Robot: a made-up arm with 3 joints. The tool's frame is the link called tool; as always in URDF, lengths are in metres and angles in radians.
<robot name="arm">
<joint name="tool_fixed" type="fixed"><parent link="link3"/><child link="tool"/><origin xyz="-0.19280 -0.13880 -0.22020" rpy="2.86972 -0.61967 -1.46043"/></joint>
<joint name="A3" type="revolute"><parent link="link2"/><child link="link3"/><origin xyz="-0.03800 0.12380 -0.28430" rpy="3.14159 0.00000 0.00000"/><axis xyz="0 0 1"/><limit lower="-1.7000" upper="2.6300"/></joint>
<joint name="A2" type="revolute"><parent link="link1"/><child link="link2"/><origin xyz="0.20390 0.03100 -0.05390" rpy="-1.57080 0.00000 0.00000"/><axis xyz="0 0 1"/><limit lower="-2.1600" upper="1.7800"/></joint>
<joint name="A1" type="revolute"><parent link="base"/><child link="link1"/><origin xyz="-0.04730 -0.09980 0.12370" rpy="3.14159 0.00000 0.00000"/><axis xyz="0 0 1"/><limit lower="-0.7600" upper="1.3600"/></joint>
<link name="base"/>
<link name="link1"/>
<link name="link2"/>
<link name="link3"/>
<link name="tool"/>
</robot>
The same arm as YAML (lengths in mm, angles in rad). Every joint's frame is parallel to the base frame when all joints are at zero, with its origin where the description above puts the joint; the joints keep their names.
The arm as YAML. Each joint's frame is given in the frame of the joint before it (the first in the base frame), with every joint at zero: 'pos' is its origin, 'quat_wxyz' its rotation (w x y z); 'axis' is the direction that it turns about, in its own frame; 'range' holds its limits. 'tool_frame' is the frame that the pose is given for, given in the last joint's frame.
length_unit: mm
angle_unit: rad
joints:
  - joint: A1
    pos: [-47.3, -99.8, 123.7]
    quat_wxyz: [1.0, 0.0, 0.0, 0.0]
    axis: "-z"
    range: [-0.76, 1.36]
  - joint: A2
    pos: [203.9, -31.0, 53.9]
    quat_wxyz: [1.0, 0.0, 0.0, 0.0]
    axis: "-y"
    range: [-2.16, 1.78]
  - joint: A3
    pos: [-38.0, 284.3, 123.8]
    quat_wxyz: [1.0, 0.0, 0.0, 0.0]
    axis: "+y"
    range: [-1.7, 2.63]
tool_frame:
  pos: [-192.8, -220.2, 138.8]
  quat_wxyz: [0.688093, 0.267134, -0.368554, 0.565098]

